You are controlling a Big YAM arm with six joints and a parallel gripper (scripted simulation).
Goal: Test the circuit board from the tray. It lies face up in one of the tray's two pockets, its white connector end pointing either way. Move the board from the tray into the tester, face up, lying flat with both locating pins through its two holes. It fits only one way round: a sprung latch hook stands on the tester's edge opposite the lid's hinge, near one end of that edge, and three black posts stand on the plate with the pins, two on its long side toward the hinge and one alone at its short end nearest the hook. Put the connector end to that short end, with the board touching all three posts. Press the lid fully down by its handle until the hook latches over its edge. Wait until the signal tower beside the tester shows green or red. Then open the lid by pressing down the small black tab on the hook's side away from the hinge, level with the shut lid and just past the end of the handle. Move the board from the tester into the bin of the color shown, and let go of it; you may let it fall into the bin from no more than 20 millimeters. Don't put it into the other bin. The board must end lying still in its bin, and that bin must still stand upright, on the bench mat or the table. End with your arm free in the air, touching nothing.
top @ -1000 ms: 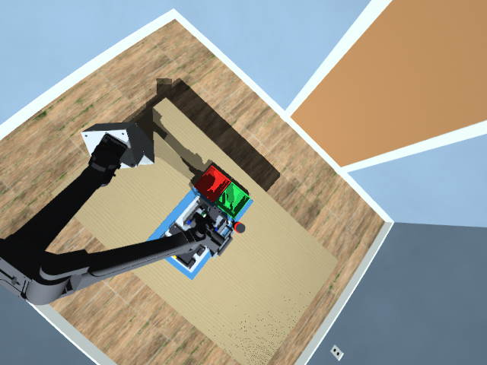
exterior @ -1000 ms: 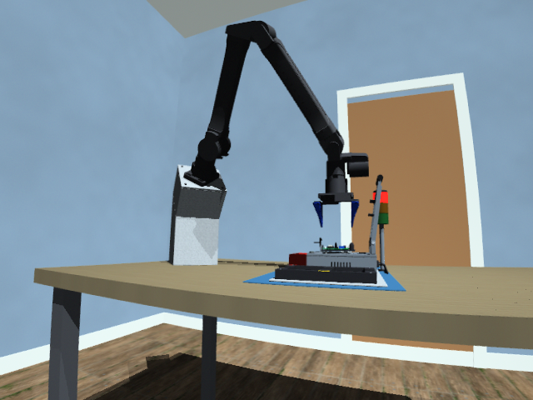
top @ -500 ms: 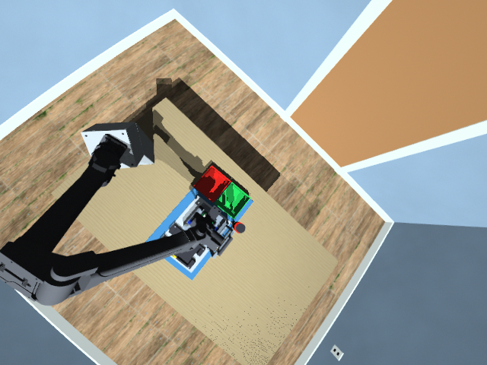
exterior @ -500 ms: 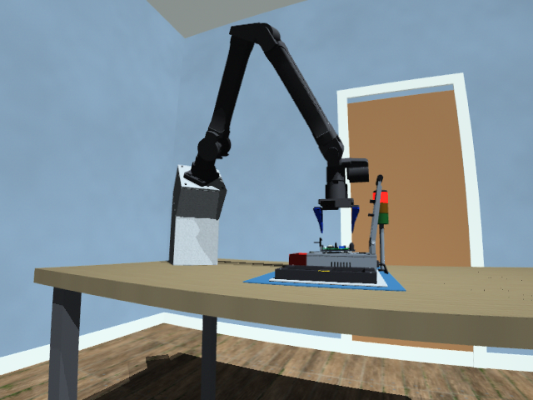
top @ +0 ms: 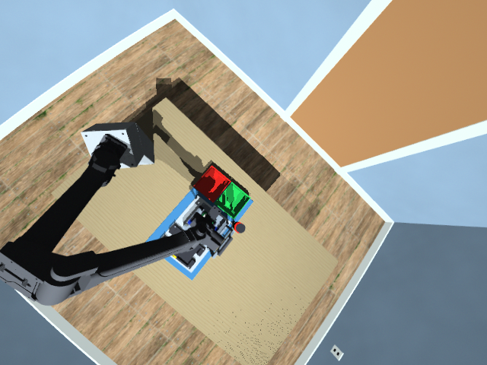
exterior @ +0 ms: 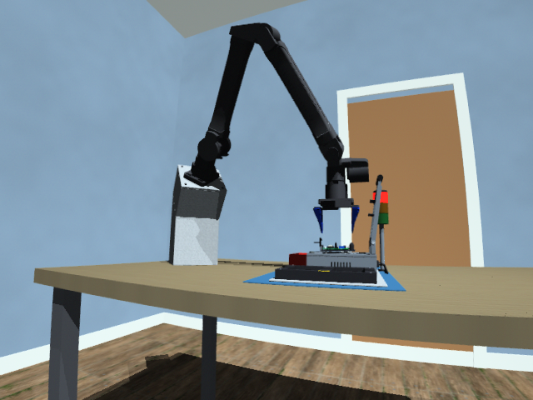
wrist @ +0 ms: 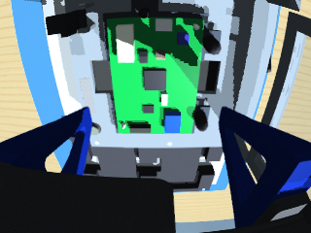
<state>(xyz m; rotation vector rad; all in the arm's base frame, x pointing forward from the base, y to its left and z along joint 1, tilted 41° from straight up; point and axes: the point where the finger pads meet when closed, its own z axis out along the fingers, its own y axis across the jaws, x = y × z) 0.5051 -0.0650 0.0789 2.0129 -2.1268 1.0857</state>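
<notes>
My hand is 50 mm above the green circuit board. Round my hand: black latch hook: 70 mm to the left, 50 mm behind, 40 mm below; tester plate: 50 mm below, 10 mm ahead; tester lid: 110 mm ahead, 60 mm above, 20 mm to the right.
</notes>
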